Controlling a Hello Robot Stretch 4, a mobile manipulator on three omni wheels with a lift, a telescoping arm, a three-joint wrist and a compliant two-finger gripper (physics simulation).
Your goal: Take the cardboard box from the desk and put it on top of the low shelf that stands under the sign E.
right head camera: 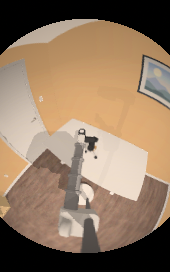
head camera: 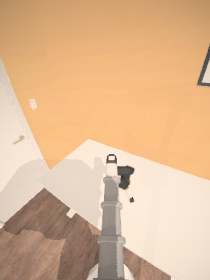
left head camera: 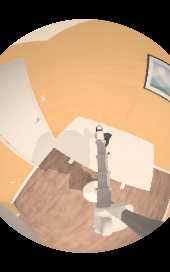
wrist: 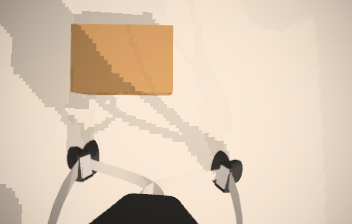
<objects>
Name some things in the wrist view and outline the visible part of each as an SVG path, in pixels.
My gripper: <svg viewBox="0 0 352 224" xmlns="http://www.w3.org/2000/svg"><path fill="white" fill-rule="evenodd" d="M47 223L57 224L62 206L75 181L84 182L93 177L97 172L135 184L143 188L140 194L130 193L123 196L89 224L198 224L177 198L164 195L163 190L210 180L223 193L231 194L236 224L243 224L240 197L235 184L241 179L243 165L240 160L229 160L227 154L220 150L213 158L211 171L177 175L153 182L137 173L99 162L98 144L95 140L91 140L83 149L77 146L69 148L67 152L67 165L71 171L62 183Z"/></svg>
A cardboard box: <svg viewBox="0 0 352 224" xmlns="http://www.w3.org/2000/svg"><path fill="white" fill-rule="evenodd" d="M71 24L70 92L86 95L171 96L173 93L173 25Z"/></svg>
</objects>
